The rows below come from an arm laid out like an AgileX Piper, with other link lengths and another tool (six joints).
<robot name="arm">
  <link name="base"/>
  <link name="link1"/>
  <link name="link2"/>
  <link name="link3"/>
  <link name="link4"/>
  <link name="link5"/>
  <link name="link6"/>
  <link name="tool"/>
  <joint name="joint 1" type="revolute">
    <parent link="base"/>
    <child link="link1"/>
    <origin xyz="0 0 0.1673" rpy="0 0 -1.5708"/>
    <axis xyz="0 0 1"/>
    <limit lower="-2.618" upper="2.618"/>
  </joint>
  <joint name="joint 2" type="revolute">
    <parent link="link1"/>
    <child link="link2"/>
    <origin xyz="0 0 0" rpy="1.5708 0 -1.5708"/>
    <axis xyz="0 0 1"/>
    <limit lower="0" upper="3.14"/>
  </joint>
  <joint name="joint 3" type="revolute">
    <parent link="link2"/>
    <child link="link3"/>
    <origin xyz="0.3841 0.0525 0" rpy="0 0 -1.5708"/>
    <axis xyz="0 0 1"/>
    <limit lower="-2.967" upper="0"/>
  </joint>
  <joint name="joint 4" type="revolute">
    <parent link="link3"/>
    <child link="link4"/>
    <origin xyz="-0.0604 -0.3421 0" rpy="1.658 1.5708 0"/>
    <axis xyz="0 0 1"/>
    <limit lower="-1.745" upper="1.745"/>
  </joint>
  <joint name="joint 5" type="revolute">
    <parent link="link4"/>
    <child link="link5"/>
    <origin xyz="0 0 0" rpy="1.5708 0 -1.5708"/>
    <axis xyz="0 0 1"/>
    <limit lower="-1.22" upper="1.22"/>
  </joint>
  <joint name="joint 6" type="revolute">
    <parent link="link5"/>
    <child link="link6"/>
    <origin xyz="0 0.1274 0" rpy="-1.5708 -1.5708 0"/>
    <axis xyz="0 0 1"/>
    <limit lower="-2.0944" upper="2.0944"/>
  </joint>
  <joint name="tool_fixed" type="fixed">
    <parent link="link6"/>
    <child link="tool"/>
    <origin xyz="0.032 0.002 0.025" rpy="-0.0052 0 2.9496"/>
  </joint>
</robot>
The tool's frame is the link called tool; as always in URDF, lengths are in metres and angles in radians.
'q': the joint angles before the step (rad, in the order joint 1, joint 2, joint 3, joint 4, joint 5, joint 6). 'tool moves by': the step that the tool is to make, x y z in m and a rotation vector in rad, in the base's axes. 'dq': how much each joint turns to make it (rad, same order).
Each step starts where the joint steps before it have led.
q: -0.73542 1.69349 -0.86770 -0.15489 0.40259 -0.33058
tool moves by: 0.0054 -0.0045 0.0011 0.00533 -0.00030 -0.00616
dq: 0.00002 0.01438 -0.02397 0.00759 0.01306 -0.00039
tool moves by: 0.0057 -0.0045 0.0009 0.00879 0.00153 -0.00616
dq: 0.00003 0.01613 -0.02646 0.01145 0.01733 -0.00355
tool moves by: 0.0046 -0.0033 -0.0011 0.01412 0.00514 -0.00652
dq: -0.00013 0.01729 -0.02225 0.01401 0.01812 -0.00499
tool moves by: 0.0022 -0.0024 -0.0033 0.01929 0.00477 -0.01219
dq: -0.00329 0.01618 -0.01333 0.01841 0.01351 -0.00470
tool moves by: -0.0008 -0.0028 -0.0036 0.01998 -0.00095 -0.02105
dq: -0.00953 0.01123 -0.00425 0.02308 0.00569 -0.00443
